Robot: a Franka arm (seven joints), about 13 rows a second.
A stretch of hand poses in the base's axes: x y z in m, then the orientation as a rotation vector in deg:
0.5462 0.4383 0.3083 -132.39 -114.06 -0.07
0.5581 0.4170 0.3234 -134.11 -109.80 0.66
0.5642 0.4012 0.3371 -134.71 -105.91 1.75
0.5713 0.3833 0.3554 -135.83 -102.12 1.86
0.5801 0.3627 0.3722 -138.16 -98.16 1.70
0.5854 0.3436 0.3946 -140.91 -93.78 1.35
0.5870 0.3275 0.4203 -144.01 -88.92 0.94
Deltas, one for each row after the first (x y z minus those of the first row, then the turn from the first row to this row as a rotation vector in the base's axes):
0.0119 -0.0213 0.0151 0.68 1.39 -2.85
0.0180 -0.0371 0.0288 1.62 3.31 -5.07
0.0251 -0.0550 0.0471 2.58 4.39 -7.52
0.0339 -0.0756 0.0639 2.91 4.73 -10.60
0.0392 -0.0947 0.0863 3.15 4.83 -14.08
0.0408 -0.1108 0.1120 3.25 4.79 -17.98

